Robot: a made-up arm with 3 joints. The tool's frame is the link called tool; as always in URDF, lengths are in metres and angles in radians. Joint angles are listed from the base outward.
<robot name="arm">
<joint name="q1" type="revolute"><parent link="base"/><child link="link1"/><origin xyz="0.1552 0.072 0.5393"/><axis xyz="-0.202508 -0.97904 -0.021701"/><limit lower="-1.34" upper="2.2"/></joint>
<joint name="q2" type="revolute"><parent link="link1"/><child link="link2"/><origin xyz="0.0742 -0.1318 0.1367"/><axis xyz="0 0 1"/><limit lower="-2.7" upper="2.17"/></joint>
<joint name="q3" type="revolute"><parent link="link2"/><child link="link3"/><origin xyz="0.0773 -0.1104 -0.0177"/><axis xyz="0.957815 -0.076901 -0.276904"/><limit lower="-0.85" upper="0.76"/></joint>
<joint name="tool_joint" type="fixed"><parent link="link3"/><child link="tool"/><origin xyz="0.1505 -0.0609 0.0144"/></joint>
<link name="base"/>
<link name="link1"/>
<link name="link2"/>
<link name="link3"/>
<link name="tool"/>
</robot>
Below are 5 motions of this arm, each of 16 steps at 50 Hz.
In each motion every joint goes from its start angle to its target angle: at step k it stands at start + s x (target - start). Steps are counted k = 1, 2, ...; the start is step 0. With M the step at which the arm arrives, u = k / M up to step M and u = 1 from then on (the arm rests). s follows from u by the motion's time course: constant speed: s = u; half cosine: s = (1 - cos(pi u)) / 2; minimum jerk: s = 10 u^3 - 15 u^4 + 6 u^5.
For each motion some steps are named. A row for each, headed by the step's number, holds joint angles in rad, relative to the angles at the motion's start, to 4 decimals.
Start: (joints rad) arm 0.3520 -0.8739 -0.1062
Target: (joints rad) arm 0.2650 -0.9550 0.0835
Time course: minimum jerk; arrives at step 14
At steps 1, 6, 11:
1: -0.0003 -0.0003 0.0006
6: -0.0320 -0.0298 0.0698
11: -0.0810 -0.0755 0.1765

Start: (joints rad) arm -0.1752 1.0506 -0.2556
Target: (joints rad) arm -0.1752 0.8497 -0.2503
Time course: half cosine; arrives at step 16
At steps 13, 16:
13: 0.0000 -0.1840 0.0049
16: 0.0000 -0.2009 0.0053

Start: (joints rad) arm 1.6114 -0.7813 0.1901
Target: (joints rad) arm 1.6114 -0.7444 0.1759
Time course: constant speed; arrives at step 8
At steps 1, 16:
1: 0.0000 0.0046 -0.0018
16: 0.0000 0.0369 -0.0142

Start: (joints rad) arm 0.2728 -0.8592 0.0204
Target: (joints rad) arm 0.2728 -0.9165 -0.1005
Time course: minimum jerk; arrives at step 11
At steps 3, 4, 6, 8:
3: 0.0000 -0.0074 -0.0156
4: 0.0000 -0.0147 -0.0310
6: 0.0000 -0.0335 -0.0707
8: 0.0000 -0.0499 -0.1053

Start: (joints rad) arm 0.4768 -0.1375 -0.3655
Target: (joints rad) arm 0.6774 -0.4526 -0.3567
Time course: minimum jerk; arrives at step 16
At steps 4, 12, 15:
4: 0.0208 -0.0326 0.0009
12: 0.1798 -0.2825 0.0079
15: 0.2002 -0.3144 0.0088

